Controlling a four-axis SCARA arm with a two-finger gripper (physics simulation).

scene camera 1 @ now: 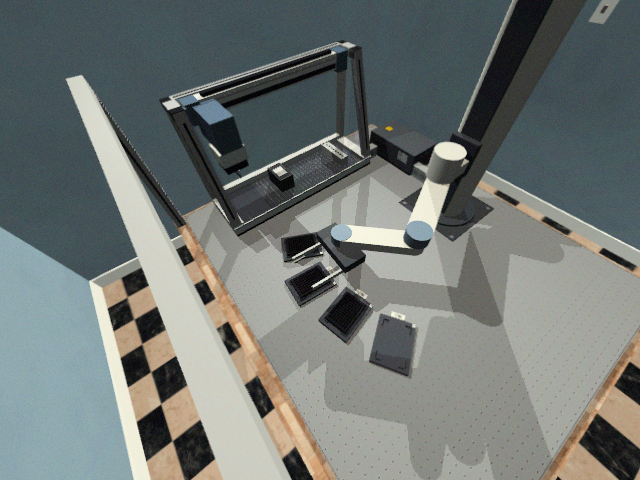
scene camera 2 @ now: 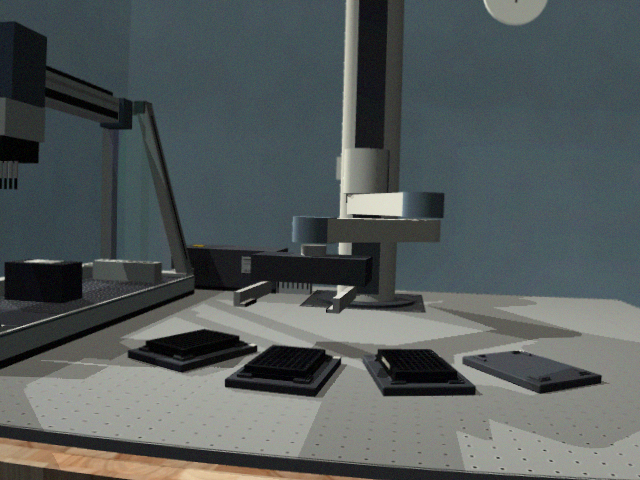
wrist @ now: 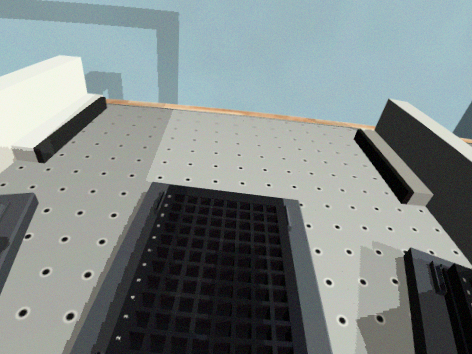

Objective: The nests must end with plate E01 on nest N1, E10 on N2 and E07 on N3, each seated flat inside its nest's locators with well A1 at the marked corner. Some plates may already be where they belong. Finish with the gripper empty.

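Places are measured from the arm's base along level axes (x ahead, y left, z up), in centimetres.
Pixels of known places: gripper, fingertip midpoint: [scene camera 1: 302,273] [scene camera 2: 285,302] [wrist: 236,99]; arm's base at its link origin: [scene camera 1: 444,207] [scene camera 2: 365,304].
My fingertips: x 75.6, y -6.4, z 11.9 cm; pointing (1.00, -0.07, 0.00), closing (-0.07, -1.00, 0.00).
Ahead of a thing's pixels: the offset from my fingertips to its top centre. "pt": to the spot under its first point.
My gripper [scene camera 1: 303,272] [scene camera 2: 285,303] [wrist: 236,99] is open and empty, raised above the nests, its fingers wide apart. Plate E07 @(dx -2.5, dy +0.0, dz -8.0 cm) [scene camera 1: 302,284] [scene camera 2: 285,359] [wrist: 220,260], black, appears flat inside the locators of the second nest @(dx -2.5, dy +0.0, dz -8.9 cm) [scene camera 2: 271,386] from the left in scene camera 2; its label is out of sight. Another black plate @(dx -9.6, dy -16.1, dz -8.0 cm) [scene camera 1: 299,243] [scene camera 2: 193,342] sits on the leftmost nest. A third black plate @(dx -5.4, dy +17.6, dz -8.0 cm) [scene camera 1: 346,312] [scene camera 2: 416,364] sits on the third nest @(dx -5.4, dy +17.6, dz -9.0 cm) [scene camera 2: 431,391], a pale strip on its left side. The rightmost nest @(dx -11.1, dy +34.6, dz -9.1 cm) [scene camera 1: 393,346] [scene camera 2: 532,369] is bare. Nest numbers are unreadable.
A gantry machine @(pt dx +0.1, dy -40.1, dz +36.9 cm) [scene camera 1: 217,126] with a dark deck stands beside the nests, at the left in scene camera 2. A dark box @(pt dx -81.5, dy -29.8, dz +0.8 cm) [scene camera 1: 400,144] [scene camera 2: 217,266] stands behind, near the arm's column [scene camera 2: 372,72]. A nest [wrist: 15,215] shows partly at the wrist view's left.
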